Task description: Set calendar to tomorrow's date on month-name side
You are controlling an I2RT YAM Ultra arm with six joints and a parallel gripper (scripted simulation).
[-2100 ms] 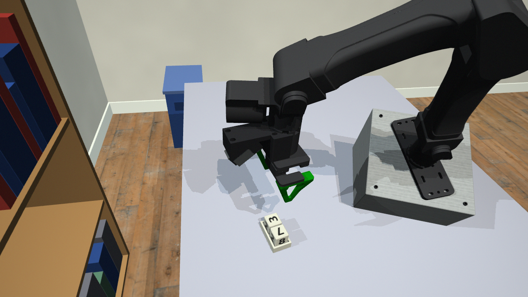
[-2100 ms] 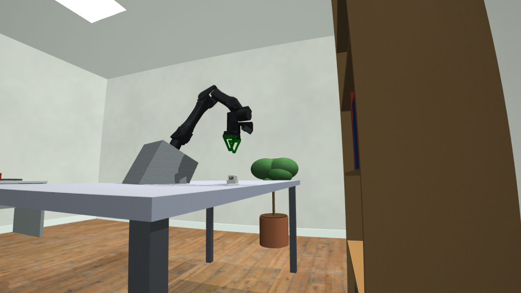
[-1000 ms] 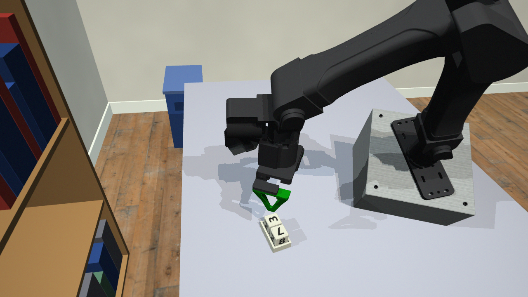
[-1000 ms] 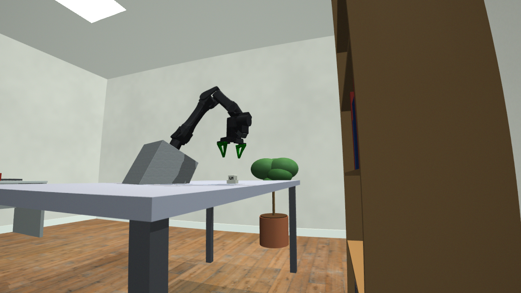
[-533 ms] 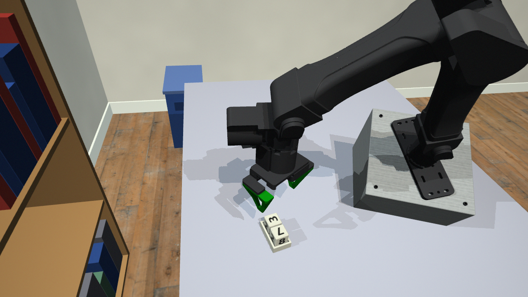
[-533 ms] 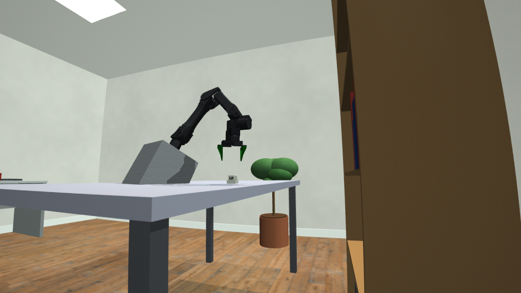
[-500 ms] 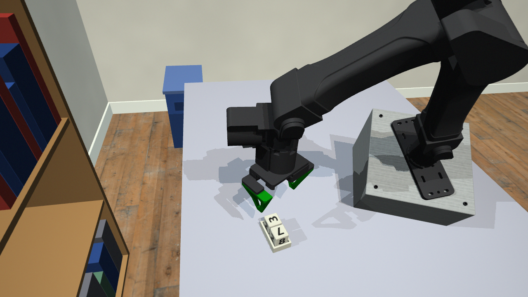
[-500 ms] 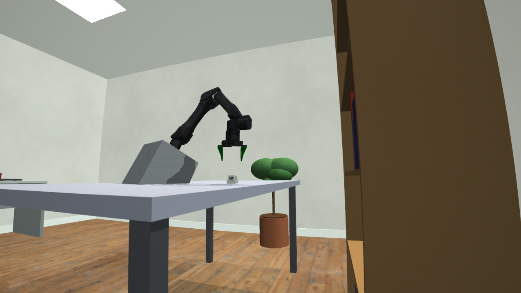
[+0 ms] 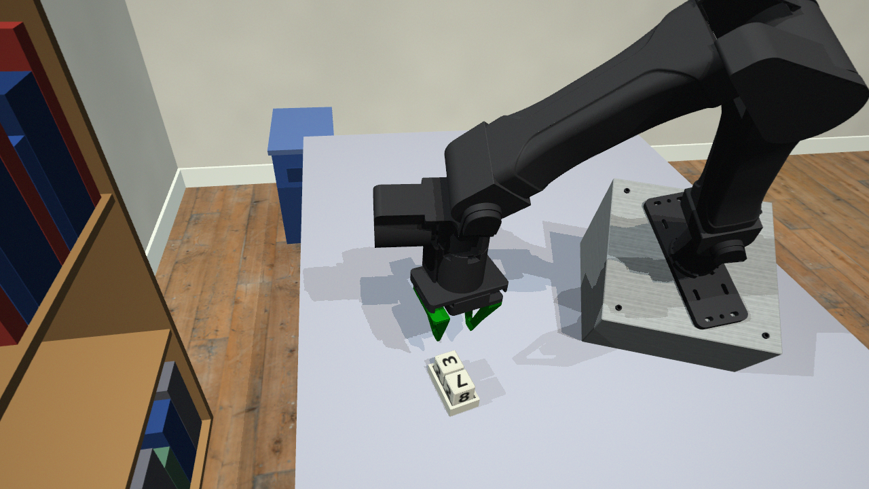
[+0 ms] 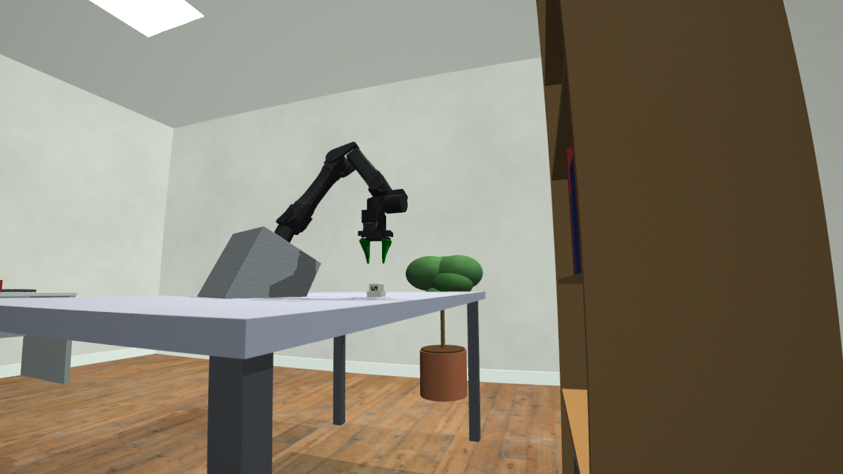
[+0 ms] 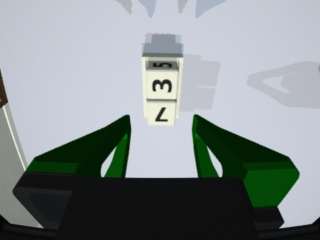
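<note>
The tray is 1 cm behind my hand, 2 cm to the left of it and 10 cm below it.
</note>
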